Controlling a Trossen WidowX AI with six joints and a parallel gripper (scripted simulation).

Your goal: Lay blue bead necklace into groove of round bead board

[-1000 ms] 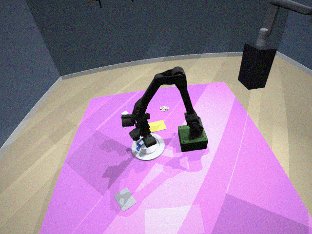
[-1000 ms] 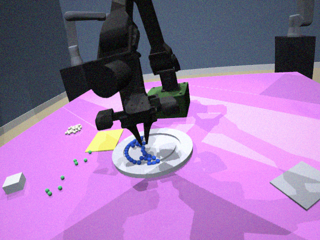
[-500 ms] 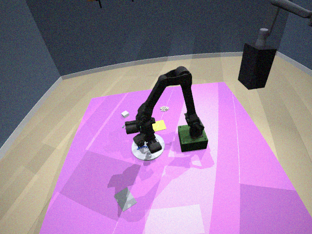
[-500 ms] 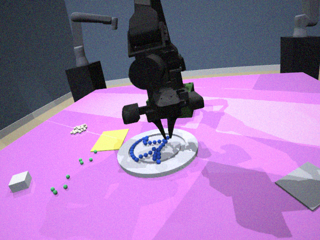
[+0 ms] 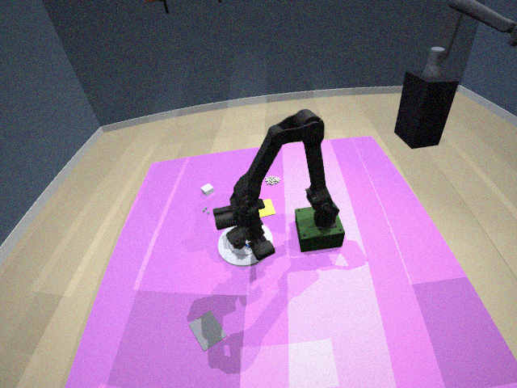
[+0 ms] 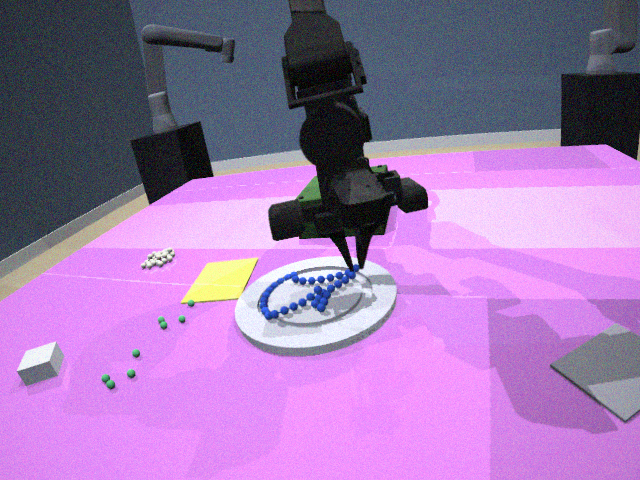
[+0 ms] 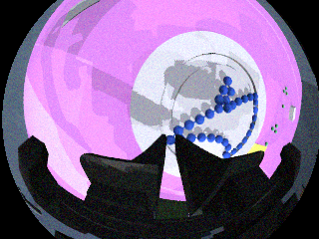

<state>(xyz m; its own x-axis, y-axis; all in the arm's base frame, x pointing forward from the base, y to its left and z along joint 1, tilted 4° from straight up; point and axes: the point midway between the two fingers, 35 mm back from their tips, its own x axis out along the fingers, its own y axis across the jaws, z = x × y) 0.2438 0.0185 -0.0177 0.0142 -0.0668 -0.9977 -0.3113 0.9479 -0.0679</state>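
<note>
Right now the round white bead board is 4 cm ahead of my gripper tip, 5 cm to the right of it and 1 cm below it. From my gripper tip the other things lie so: yellow sheet (3 cm behind, 21 cm to the right, 2 cm below); grey tile (18 cm ahead, 26 cm to the left, 2 cm below); cube (19 cm ahead, 38 cm to the right, 1 cm below).
</note>
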